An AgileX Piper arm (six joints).
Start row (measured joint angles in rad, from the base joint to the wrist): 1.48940 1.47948 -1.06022 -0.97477 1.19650 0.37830
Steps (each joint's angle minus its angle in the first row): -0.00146 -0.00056 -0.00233 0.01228 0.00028 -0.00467; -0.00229 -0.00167 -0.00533 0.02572 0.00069 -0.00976; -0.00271 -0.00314 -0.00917 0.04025 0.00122 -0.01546; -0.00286 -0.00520 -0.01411 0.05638 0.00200 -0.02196; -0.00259 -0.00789 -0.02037 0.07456 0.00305 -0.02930; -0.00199 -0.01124 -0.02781 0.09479 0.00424 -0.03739; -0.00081 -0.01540 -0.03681 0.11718 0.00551 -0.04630; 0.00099 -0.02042 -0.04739 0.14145 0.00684 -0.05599; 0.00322 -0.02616 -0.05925 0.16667 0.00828 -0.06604; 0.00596 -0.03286 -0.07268 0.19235 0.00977 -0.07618; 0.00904 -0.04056 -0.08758 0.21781 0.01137 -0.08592; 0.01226 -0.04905 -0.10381 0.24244 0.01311 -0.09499; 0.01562 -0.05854 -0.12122 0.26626 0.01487 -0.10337; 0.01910 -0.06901 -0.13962 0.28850 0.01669 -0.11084
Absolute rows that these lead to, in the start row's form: 1.48794 1.47892 -1.06255 -0.96249 1.19678 0.37363; 1.48711 1.47781 -1.06555 -0.94905 1.19719 0.36854; 1.48669 1.47634 -1.06939 -0.93452 1.19772 0.36284; 1.48654 1.47428 -1.07433 -0.91839 1.19850 0.35634; 1.48681 1.47159 -1.08059 -0.90021 1.19955 0.34900; 1.48741 1.46824 -1.08803 -0.87998 1.20074 0.34091; 1.48859 1.46408 -1.09703 -0.85759 1.20201 0.33200; 1.49039 1.45906 -1.10761 -0.83332 1.20334 0.32231; 1.49262 1.45332 -1.11947 -0.80810 1.20478 0.31226; 1.49536 1.44662 -1.13290 -0.78242 1.20627 0.30212; 1.49844 1.43892 -1.14780 -0.75696 1.20787 0.29238; 1.50166 1.43043 -1.16403 -0.73233 1.20961 0.28331; 1.50502 1.42094 -1.18144 -0.70851 1.21137 0.27493; 1.50850 1.41047 -1.19984 -0.68627 1.21319 0.26746
